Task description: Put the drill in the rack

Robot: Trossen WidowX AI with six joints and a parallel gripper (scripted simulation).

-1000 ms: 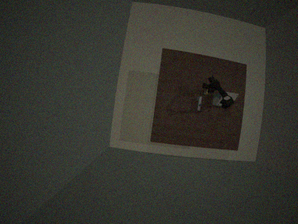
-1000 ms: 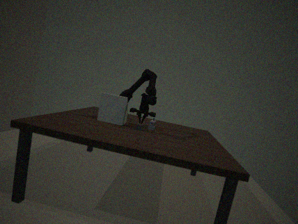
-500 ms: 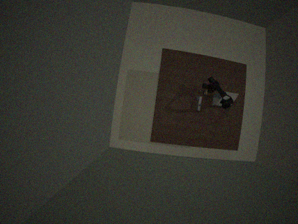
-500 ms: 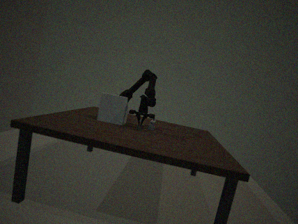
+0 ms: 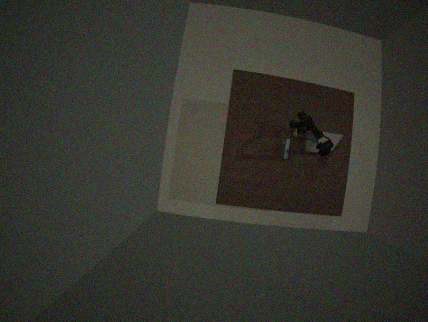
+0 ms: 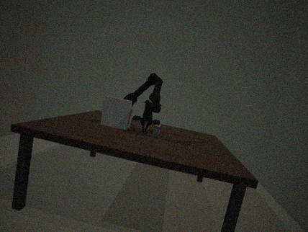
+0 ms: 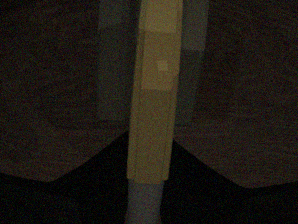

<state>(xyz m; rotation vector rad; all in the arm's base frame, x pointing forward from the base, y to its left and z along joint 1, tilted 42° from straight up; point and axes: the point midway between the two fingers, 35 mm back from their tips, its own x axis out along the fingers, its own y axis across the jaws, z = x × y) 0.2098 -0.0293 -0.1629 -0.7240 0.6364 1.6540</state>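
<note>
Right now the yellow drill is 4 cm to the left of my gripper tip and 3 cm above it. The rest, counted from my gripper tip: pale grey rack: 5 cm to the left, 1 cm below, 1 cm behind.
</note>
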